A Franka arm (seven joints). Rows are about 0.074 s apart.
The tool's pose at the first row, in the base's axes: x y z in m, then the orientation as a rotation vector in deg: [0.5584 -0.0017 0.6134 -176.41 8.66 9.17]
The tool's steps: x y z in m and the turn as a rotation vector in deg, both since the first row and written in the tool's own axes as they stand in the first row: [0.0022 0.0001 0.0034 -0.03 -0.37 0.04]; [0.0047 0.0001 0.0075 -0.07 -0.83 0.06]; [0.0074 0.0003 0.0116 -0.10 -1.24 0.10]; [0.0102 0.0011 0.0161 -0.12 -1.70 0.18]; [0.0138 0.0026 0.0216 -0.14 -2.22 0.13]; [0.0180 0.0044 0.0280 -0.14 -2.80 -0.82]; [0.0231 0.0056 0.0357 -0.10 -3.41 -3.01]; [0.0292 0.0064 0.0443 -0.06 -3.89 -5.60]
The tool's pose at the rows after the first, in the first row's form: [0.5602 -0.0018 0.6098 -176.39 8.70 9.74]; [0.5623 -0.0018 0.6054 -176.37 8.71 10.46]; [0.5645 -0.0020 0.6011 -176.34 8.76 11.09]; [0.5668 -0.0028 0.5963 -176.29 8.86 11.81]; [0.5696 -0.0043 0.5904 -176.23 8.76 12.60]; [0.5730 -0.0061 0.5835 -176.16 7.26 13.45]; [0.5771 -0.0073 0.5752 -176.02 3.86 14.27]; [0.5822 -0.0082 0.5660 -175.82 -0.14 14.87]
